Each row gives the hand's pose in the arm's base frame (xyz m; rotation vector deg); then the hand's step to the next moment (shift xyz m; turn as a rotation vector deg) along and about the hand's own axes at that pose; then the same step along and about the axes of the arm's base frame.
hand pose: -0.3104 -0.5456 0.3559 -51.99 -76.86 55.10
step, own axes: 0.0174 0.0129 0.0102 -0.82 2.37 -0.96
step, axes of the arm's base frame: -0.0107 0.0207 -0.0055 0.87 0.09 -2.54
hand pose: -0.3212 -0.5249 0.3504 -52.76 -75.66 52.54
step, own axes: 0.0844 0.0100 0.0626 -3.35 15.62 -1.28
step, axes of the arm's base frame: -0.0596 0.0837 0.0241 0.80 2.65 -15.78
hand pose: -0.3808 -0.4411 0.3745 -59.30 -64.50 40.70
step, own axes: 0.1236 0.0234 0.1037 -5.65 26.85 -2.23
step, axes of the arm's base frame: -0.0601 0.1479 0.0333 1.43 4.65 -27.10
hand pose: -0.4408 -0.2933 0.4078 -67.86 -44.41 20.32
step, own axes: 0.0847 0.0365 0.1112 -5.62 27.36 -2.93
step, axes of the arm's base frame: -0.0140 0.1431 0.0145 2.02 4.37 -27.67
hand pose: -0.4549 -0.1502 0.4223 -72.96 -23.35 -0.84
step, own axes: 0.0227 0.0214 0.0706 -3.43 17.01 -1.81
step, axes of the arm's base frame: 0.0057 0.0769 0.0035 1.31 2.74 -17.18
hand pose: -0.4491 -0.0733 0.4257 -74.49 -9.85 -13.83
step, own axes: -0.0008 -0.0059 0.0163 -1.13 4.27 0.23
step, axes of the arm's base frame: -0.0022 0.0143 0.0095 0.08 1.37 -4.20
